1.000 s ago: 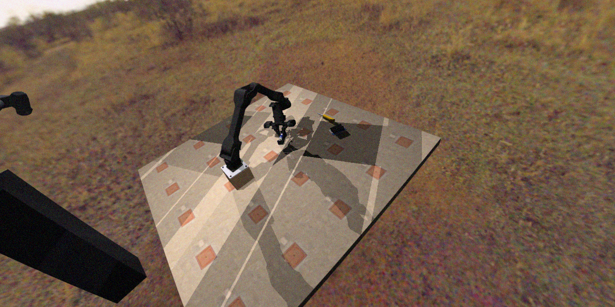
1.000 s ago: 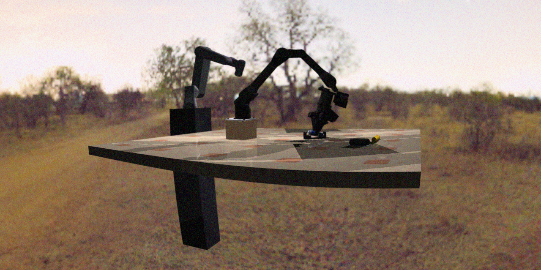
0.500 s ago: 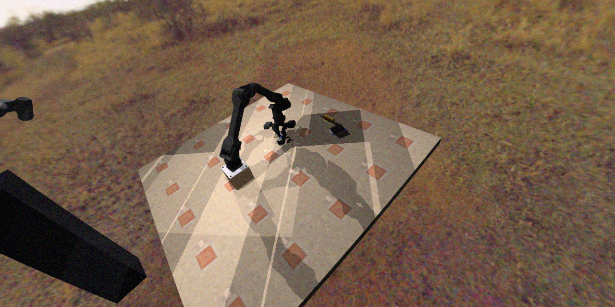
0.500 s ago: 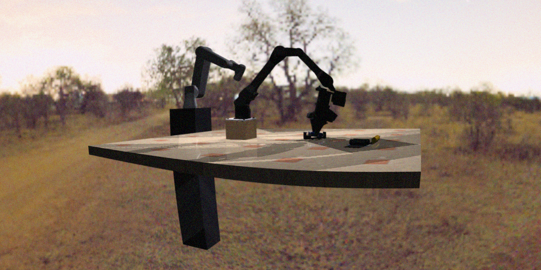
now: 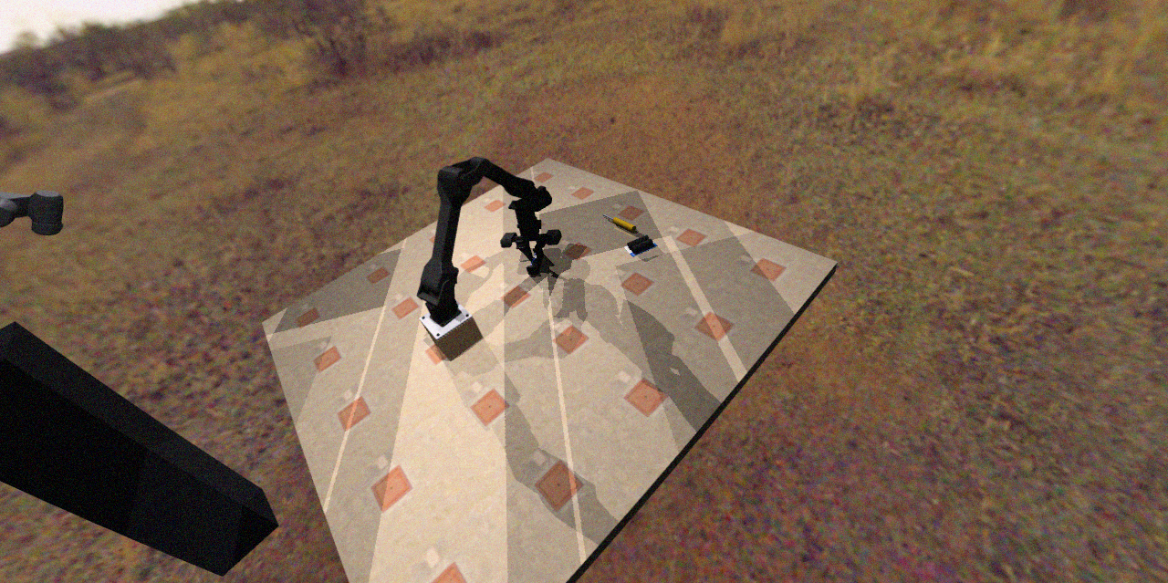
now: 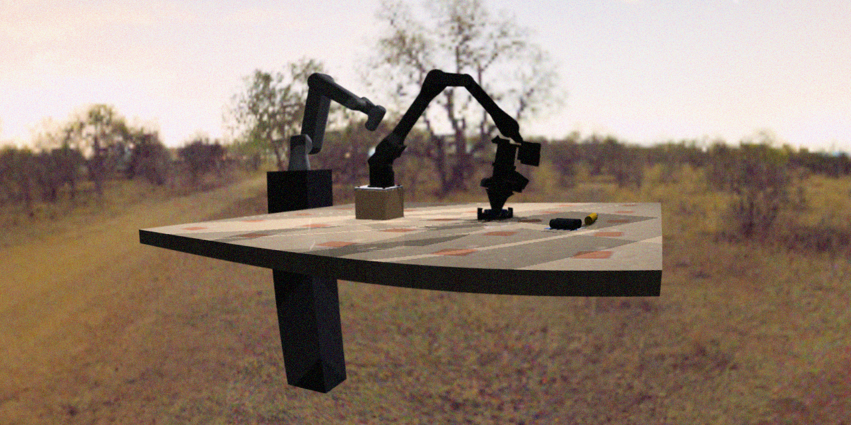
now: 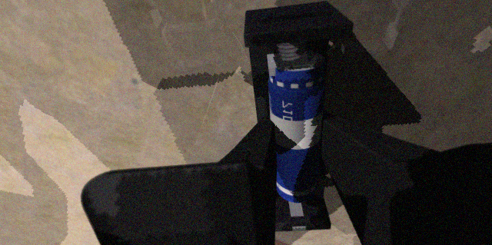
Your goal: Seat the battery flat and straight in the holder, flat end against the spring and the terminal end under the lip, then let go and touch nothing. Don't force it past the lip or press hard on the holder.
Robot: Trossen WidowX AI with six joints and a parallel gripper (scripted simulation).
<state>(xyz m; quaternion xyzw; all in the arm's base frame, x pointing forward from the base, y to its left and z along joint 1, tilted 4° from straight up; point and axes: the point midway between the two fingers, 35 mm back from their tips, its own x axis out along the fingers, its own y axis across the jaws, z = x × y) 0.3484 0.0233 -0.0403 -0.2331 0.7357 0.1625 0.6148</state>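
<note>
Right now my gripper tip is 1 cm below the battery. Round my gripper tip: yellow screwdriver: 30 cm ahead, 10 cm to the right.
</note>
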